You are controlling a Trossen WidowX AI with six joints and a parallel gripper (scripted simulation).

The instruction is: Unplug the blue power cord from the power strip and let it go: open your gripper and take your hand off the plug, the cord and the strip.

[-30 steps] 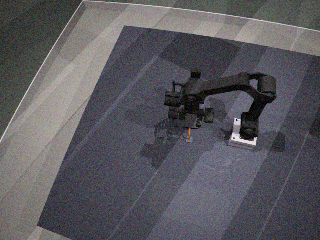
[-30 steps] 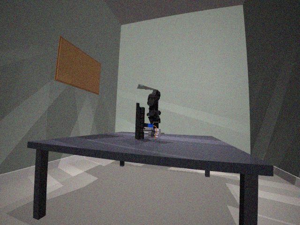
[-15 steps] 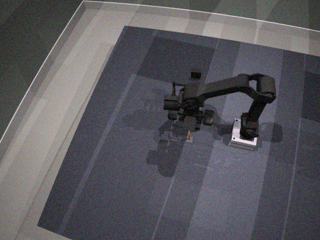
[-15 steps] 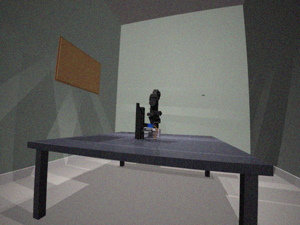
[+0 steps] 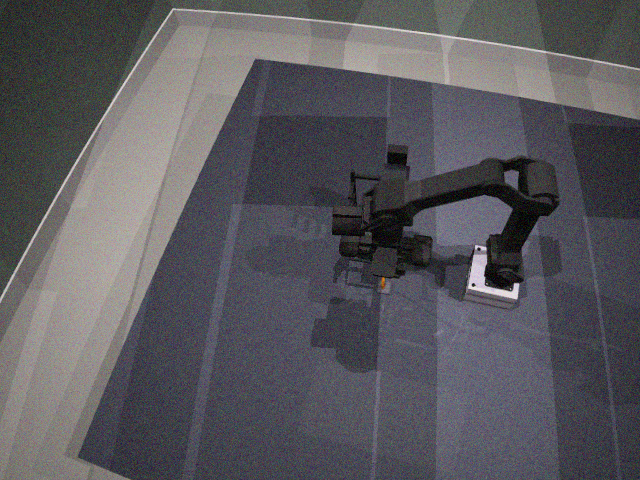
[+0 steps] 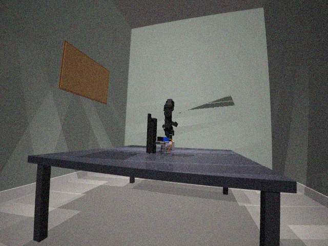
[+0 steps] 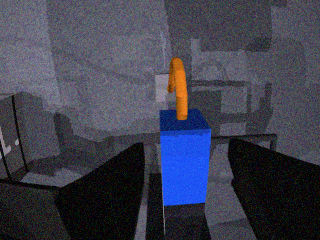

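Now: the blue plug 10 mm ahead of my gripper tip, 30 mm to the right of it and 10 mm below it.
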